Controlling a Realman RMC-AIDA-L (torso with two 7-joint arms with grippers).
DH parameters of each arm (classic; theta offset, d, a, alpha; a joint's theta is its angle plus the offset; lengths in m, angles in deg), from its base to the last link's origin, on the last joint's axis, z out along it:
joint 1: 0 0.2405 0 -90
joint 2: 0 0 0 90
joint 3: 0 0.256 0 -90
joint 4: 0 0 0 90
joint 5: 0 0.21 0 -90
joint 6: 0 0 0 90
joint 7: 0 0.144 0 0
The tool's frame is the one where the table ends.
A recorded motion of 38 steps. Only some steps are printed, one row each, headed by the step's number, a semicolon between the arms.
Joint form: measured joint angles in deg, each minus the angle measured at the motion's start. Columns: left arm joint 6, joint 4, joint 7, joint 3, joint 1, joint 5, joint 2; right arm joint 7, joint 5, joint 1, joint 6, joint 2, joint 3, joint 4.
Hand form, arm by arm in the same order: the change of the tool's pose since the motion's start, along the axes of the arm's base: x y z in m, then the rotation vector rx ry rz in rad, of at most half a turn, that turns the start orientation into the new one. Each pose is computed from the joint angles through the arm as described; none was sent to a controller.
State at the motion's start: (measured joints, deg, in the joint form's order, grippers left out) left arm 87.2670 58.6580 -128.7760 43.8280 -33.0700 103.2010 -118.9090; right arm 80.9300 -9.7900 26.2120 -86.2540 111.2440 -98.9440 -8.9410
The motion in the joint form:
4: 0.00 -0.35 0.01 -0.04 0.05 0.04 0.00; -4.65 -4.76 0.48 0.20 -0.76 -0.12 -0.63
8: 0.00 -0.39 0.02 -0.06 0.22 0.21 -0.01; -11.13 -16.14 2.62 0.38 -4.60 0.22 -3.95
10: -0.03 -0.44 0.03 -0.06 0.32 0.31 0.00; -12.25 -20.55 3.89 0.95 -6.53 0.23 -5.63
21: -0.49 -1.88 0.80 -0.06 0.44 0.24 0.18; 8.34 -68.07 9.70 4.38 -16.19 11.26 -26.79
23: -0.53 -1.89 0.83 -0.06 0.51 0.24 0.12; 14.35 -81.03 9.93 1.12 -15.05 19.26 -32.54
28: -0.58 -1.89 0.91 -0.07 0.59 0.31 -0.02; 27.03 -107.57 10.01 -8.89 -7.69 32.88 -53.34
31: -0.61 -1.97 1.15 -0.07 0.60 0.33 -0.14; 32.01 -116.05 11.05 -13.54 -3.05 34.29 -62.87
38: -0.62 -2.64 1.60 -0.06 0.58 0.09 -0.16; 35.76 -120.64 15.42 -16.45 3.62 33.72 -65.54
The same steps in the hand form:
4: -0.0013 -0.0003 -0.0010 -0.0037 -0.0022 0.0050; -0.0038 -0.0007 -0.0054 -0.0065 -0.1165 0.0720
8: -0.0029 -0.0009 -0.0013 -0.0049 0.0000 0.0093; -0.0162 0.0071 -0.0005 -0.0270 -0.3501 0.2751
10: -0.0039 -0.0012 -0.0015 -0.0054 0.0014 0.0122; -0.0215 0.0133 0.0043 -0.0432 -0.4374 0.3524
21: -0.0088 -0.0011 -0.0042 -0.0073 -0.0007 0.0238; -0.0486 0.0467 0.0412 -0.3936 -0.9831 0.6256
23: -0.0091 -0.0014 -0.0046 -0.0072 -0.0013 0.0252; -0.0554 0.0495 0.0509 -0.4415 -1.0643 0.6259
28: -0.0095 -0.0018 -0.0055 -0.0074 -0.0016 0.0264; -0.0868 0.0448 0.0594 -0.5077 -1.2825 0.6178
31: -0.0095 -0.0020 -0.0066 -0.0072 -0.0017 0.0247; -0.1109 0.0376 0.0507 -0.5337 -1.3705 0.6271
38: -0.0104 -0.0023 -0.0084 -0.0101 -0.0070 0.0245; -0.1503 0.0315 0.0144 -0.5798 -1.3574 0.7039

